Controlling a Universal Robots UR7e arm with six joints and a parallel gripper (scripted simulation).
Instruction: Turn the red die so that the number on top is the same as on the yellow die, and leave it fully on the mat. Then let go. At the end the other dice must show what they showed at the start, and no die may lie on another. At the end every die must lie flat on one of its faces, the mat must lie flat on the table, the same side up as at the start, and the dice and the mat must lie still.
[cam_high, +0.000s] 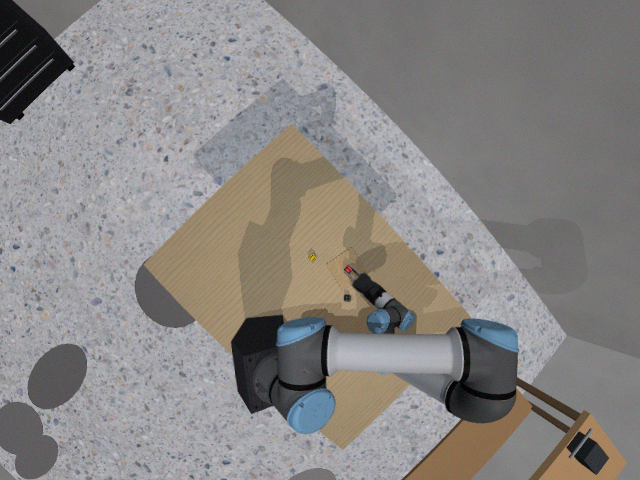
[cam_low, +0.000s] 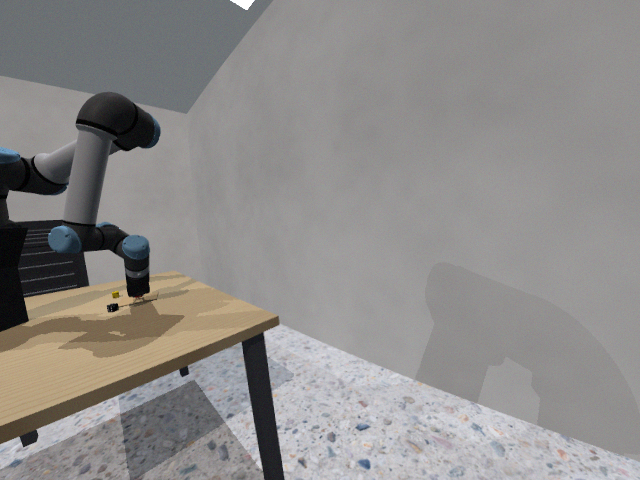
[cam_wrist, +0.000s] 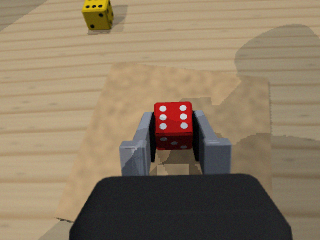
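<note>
Right now my hand is 10 mm to the right of the red die and 10 mm above it. Also, from my hand: black die (90 mm behind, 80 mm to the right, 20 mm below); tan mat (30 mm below, 10 mm to the left); yellow die (160 mm to the left, 70 mm behind, 20 mm below).
</note>
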